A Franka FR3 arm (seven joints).
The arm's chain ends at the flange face. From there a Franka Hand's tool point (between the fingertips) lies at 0.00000 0.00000 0.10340 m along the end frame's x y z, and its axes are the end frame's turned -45 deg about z.
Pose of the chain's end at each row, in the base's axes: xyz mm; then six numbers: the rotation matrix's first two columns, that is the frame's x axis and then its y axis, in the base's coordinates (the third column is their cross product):
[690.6 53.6 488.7 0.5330 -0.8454 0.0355 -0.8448 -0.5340 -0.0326]
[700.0 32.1 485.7 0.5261 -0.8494 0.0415 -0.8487 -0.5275 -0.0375]
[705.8 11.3 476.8 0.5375 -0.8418 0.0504 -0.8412 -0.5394 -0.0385]
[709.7 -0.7 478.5 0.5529 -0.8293 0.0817 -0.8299 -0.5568 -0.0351]
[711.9 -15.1 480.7 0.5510 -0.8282 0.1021 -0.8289 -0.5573 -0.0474]
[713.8 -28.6 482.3 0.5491 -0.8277 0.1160 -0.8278 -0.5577 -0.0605]
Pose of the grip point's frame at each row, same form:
[695.4 52.3 385.4 0.9743 -0.2202 0.0482 -0.2205 -0.9754 0.0021]
[705.6 30.5 382.5 0.9721 -0.2276 0.0559 -0.2281 -0.9736 0.0028]
[712.0 9.1 373.6 0.9749 -0.2138 0.0629 -0.2147 -0.9767 0.0084]
[717.4 -5.7 375.5 0.9778 -0.1927 0.0826 -0.1959 -0.9801 0.0330]
[721.8 -21.2 378.0 0.9757 -0.1916 0.1057 -0.1965 -0.9797 0.0387]
[725.7 -35.1 379.8 0.9736 -0.1909 0.1248 -0.1971 -0.9796 0.0392]

